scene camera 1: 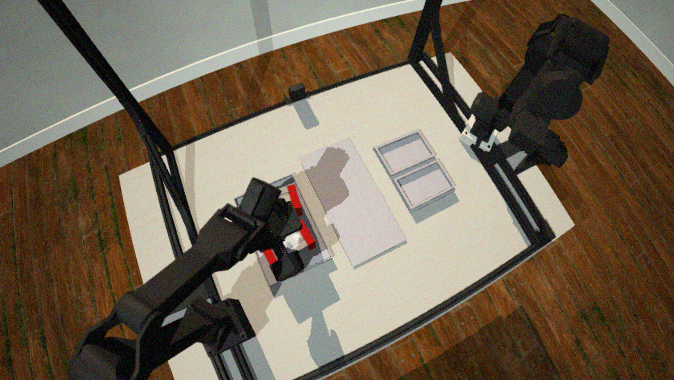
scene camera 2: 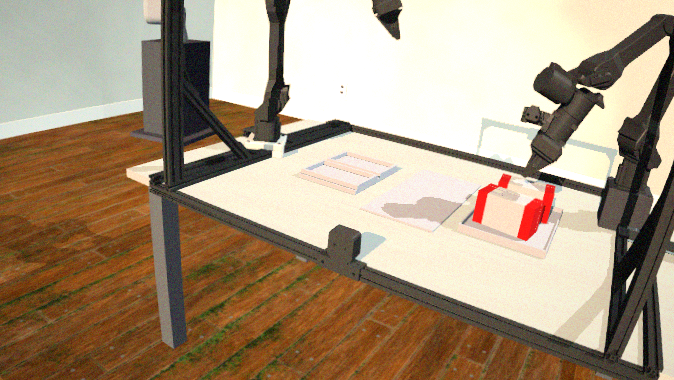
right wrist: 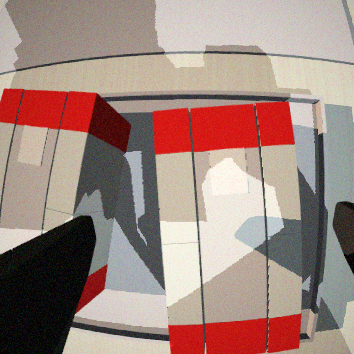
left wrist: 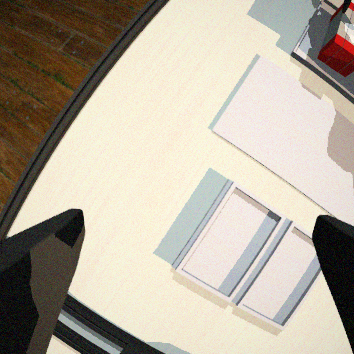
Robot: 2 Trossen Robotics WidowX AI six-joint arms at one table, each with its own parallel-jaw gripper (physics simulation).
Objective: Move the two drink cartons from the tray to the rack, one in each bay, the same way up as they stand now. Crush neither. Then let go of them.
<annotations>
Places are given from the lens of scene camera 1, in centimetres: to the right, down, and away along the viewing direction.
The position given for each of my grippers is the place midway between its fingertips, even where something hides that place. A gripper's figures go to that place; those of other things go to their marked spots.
my left gripper (scene camera 1: pixel 493 163): 30, -5, 57
my right gripper (scene camera 1: pixel 287 235): -11, 10, 74
flat grey mat (scene camera 1: pixel 359 215): 6, 7, 86
shallow grey tray (scene camera 1: pixel 320 254): -4, 16, 82
</annotations>
